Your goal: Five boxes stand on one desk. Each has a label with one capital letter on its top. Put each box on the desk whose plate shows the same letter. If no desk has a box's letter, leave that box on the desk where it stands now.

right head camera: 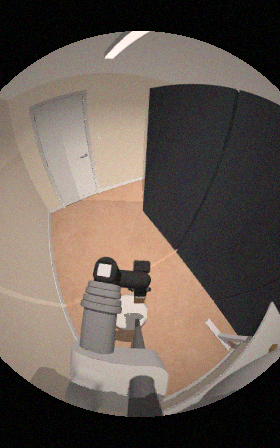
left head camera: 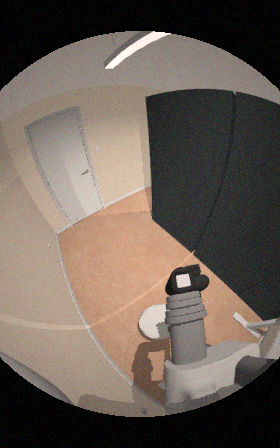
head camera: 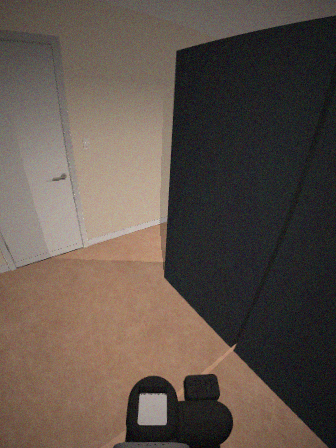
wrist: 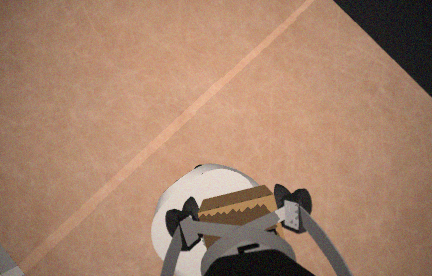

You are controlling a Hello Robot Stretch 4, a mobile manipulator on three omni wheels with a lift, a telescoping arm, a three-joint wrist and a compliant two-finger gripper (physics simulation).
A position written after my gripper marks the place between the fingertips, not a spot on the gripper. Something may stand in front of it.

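A door is visible from the head camera (head camera: 49,221), the left head camera (left head camera: 57,142) and the right head camera (right head camera: 60,125). My gripper (wrist: 237,206) is visible in the wrist view.
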